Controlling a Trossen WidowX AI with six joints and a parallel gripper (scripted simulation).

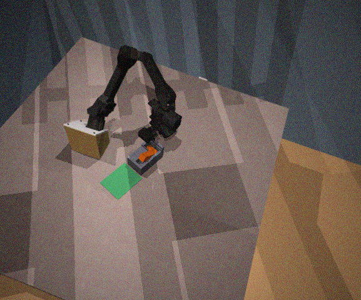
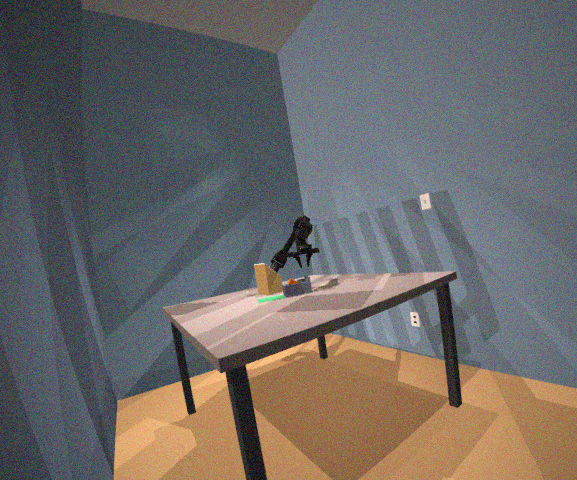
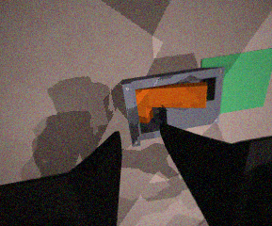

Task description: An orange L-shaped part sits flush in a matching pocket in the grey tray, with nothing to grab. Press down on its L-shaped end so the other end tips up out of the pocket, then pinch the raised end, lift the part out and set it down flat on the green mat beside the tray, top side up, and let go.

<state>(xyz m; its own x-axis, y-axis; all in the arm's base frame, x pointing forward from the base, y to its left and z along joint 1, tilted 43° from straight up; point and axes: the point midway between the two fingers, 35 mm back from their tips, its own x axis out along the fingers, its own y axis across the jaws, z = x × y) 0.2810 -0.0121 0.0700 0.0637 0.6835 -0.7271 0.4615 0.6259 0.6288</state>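
The orange L-shaped part lies 3 cm behind my gripper tip, 3 cm to the right of it and 10 cm below it. The rest, counted from my gripper tip: green mat: 11 cm behind, 19 cm to the right, 16 cm below.
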